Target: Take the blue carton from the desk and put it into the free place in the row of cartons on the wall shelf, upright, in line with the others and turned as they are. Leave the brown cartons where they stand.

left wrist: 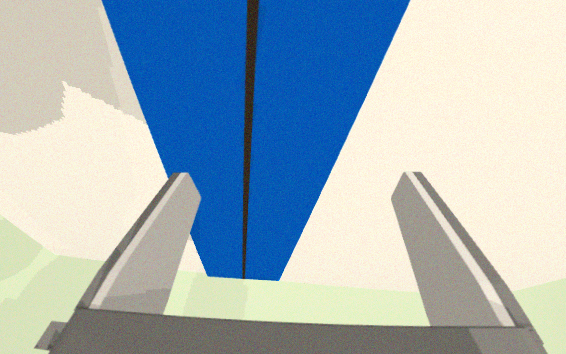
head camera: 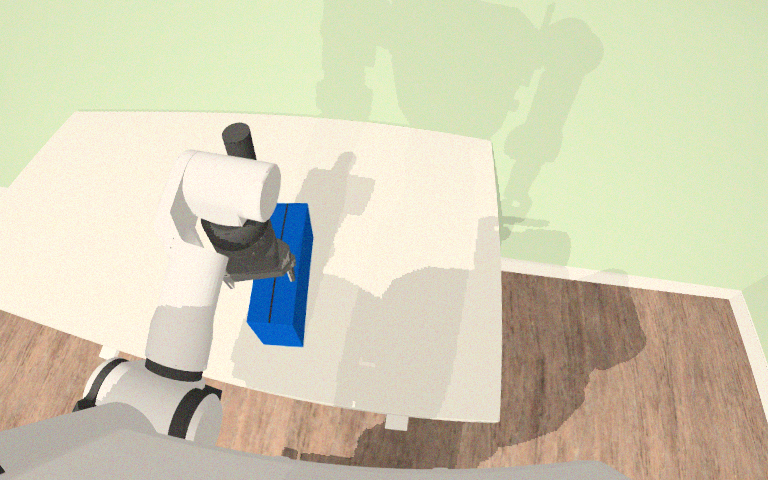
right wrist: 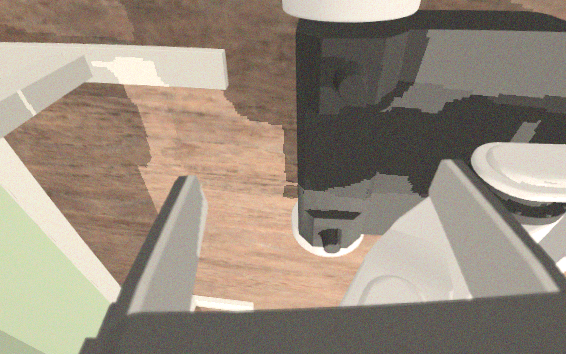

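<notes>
The blue carton (head camera: pixel 286 308) (left wrist: pixel 200 100) lies on its long side on the desk (head camera: pixel 419 237) (left wrist: pixel 475 125), with a thin dark line along its top face. My left gripper (head camera: pixel 261 281) (left wrist: pixel 292 185) is open and empty above the carton, partly covering it in the head view. In the left wrist view the left finger overlaps the carton's left edge and the right finger stands clear of its right edge, so the carton sits left of centre. My right gripper (right wrist: pixel 317 183) is open and empty, away from the carton. The wall shelf and brown cartons do not show in these views.
A pale green wall (head camera: pixel 169 50) (right wrist: pixel 30 260) stands behind the desk. Wooden floor (head camera: pixel 679 367) (right wrist: pixel 235 165) lies at the desk's right, with a white baseboard (head camera: pixel 623 283) along the wall. The dark robot base (right wrist: pixel 370 145) and a white bar (right wrist: pixel 195 70) show in the right wrist view.
</notes>
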